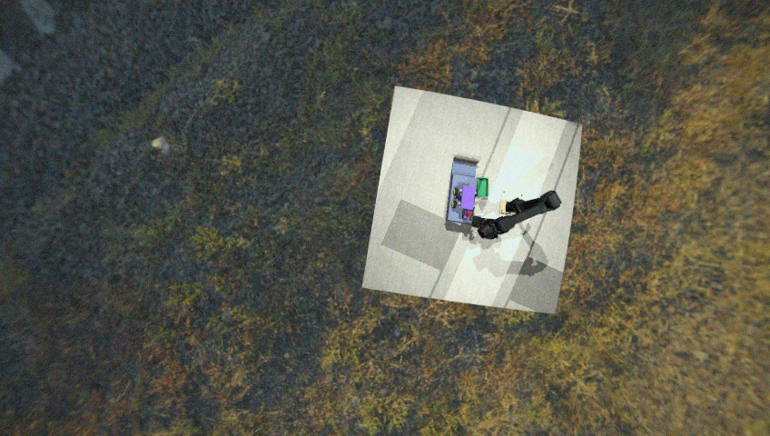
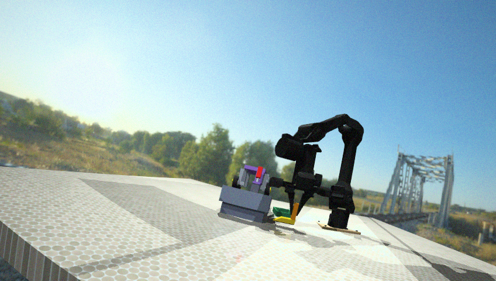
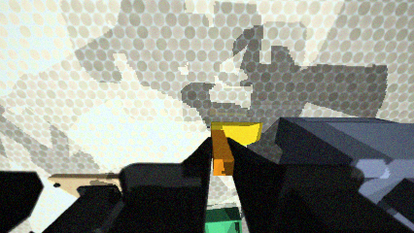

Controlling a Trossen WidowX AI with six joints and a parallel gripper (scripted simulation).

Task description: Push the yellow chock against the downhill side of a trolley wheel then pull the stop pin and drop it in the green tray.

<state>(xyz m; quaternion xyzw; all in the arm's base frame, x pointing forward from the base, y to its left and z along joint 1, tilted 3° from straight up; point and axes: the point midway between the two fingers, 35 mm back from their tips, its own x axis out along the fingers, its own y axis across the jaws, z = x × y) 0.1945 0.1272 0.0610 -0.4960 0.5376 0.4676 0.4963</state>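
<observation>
The red-headed stop pin lies 130 mm ahead of my gripper tip, 30 mm to the right of it and 80 mm above it. Also, from my gripper tip: yellow chock (20 mm ahead, 10 mm below); then grey-blue ramp (140 mm ahead, 130 mm to the right); then purple trolley (150 mm ahead, 130 mm to the right, 70 mm above).
</observation>
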